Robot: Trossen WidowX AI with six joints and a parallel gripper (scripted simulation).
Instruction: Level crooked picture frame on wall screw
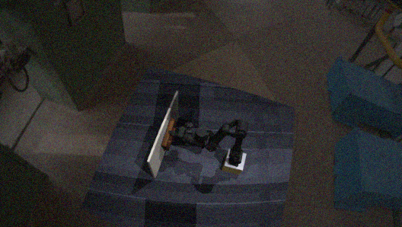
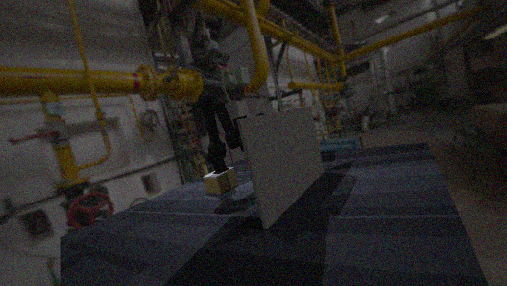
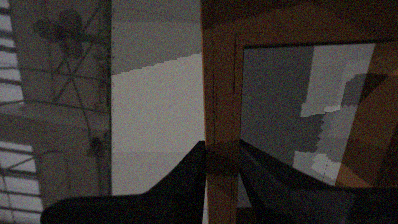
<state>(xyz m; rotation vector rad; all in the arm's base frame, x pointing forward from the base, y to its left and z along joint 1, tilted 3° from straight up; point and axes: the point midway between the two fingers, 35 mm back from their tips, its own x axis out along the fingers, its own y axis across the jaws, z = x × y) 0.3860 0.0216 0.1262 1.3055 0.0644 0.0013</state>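
Right now my gripper tip is 5 cm above the picture frame, 1 cm to the left of it and 1 cm short of it. The rest, counted from my gripper tip: wall panel 7 cm below, 2 cm ahead.
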